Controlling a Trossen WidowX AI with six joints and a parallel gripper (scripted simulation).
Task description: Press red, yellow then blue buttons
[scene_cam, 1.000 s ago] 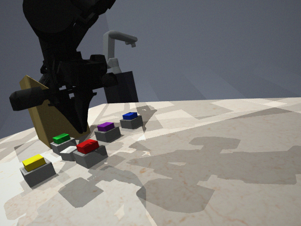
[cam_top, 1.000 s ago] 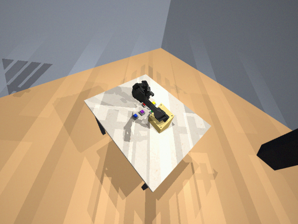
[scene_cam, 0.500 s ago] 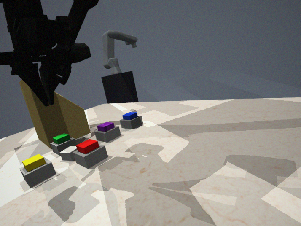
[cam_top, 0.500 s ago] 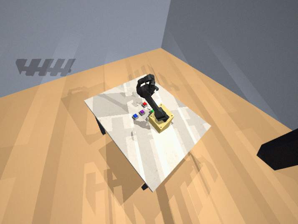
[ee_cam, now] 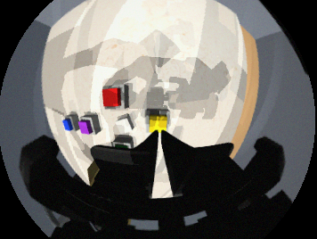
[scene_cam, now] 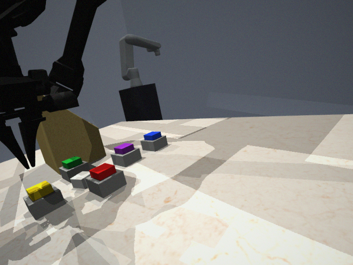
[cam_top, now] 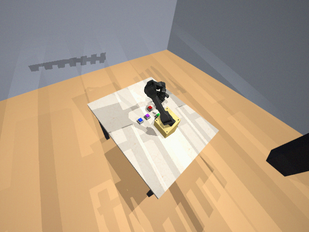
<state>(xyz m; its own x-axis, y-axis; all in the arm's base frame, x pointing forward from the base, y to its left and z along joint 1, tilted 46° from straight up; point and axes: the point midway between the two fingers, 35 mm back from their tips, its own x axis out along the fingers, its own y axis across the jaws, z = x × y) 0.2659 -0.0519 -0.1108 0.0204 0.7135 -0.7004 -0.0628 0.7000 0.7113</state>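
The yellow button is 40 mm below my gripper tip. The rest, counted from my gripper tip: green button (90 mm behind, 80 mm to the left, 40 mm below); then small white block (20 mm behind, 80 mm to the left, 60 mm below); then red button (40 mm ahead, 90 mm to the left, 40 mm below).
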